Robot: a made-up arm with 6 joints. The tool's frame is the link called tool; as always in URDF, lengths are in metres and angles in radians.
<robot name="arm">
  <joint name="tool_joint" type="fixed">
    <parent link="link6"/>
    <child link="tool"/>
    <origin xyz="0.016 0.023 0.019" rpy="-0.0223 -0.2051 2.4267"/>
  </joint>
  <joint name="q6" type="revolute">
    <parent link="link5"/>
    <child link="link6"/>
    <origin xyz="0.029 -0.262 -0.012" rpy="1.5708 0 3.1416"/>
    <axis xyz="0 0 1"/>
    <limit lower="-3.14" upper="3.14"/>
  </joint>
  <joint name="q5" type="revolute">
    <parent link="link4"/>
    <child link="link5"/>
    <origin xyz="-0.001 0.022 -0.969" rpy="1.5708 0 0"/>
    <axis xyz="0 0 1"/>
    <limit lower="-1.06" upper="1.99"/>
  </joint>
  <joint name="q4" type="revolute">
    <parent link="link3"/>
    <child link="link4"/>
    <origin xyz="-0.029 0.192 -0.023" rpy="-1.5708 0 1.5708"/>
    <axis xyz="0 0 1"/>
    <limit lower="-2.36" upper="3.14"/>
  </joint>
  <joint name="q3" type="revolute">
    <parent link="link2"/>
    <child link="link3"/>
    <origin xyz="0.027 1.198 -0.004" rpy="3.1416 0 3.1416"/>
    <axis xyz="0 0 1"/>
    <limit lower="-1" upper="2.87"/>
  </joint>
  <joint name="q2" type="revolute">
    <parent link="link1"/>
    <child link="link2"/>
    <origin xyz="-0.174 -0.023 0.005" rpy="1.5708 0 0"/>
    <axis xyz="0 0 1"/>
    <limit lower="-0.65" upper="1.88"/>
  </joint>
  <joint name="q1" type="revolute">
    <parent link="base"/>
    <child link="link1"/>
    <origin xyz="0.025 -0.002 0.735" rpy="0 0 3.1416"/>
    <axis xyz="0 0 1"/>
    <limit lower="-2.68" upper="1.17"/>
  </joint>
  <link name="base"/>
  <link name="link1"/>
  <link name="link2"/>
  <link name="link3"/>
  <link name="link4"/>
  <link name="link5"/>
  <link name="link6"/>
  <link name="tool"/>
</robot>
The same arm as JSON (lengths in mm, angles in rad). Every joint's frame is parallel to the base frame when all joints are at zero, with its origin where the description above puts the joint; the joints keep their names.
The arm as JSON. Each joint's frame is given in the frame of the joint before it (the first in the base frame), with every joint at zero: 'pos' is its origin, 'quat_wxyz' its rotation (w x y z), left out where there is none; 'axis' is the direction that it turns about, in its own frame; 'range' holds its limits. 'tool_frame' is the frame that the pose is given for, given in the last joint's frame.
{"length_unit": "mm", "angle_unit": "rad", "joints": [{"joint": "q1", "pos": [25.0, -2.0, 735.0], "axis": [0.0, 0.0, 1.0], "range": [-2.68, 1.17]}, {"joint": "q2", "pos": [174.0, 23.0, 5.0], "axis": [0.0, 1.0, 0.0], "range": [-0.65, 1.88]}, {"joint": "q3", "pos": [-27.0, -4.0, 1198.0], "axis": [0.0, -1.0, 0.0], "range": [-1.0, 2.87]}, {"joint": "q4", "pos": [-29.0, 23.0, 192.0], "axis": [-1.0, 0.0, 0.0], "range": [-2.36, 3.14]}, {"joint": "q5", "pos": [969.0, 22.0, -1.0], "axis": [0.0, -1.0, 0.0], "range": [-1.06, 1.99]}, {"joint": "q6", "pos": [262.0, 12.0, 29.0], "axis": [-1.0, 0.0, 0.0], "range": [-3.14, 3.14]}], "tool_frame": {"pos": [-19.0, -23.0, -16.0], "quat_wxyz": [0.593545, 0.214176, -0.723673, -0.279518]}}
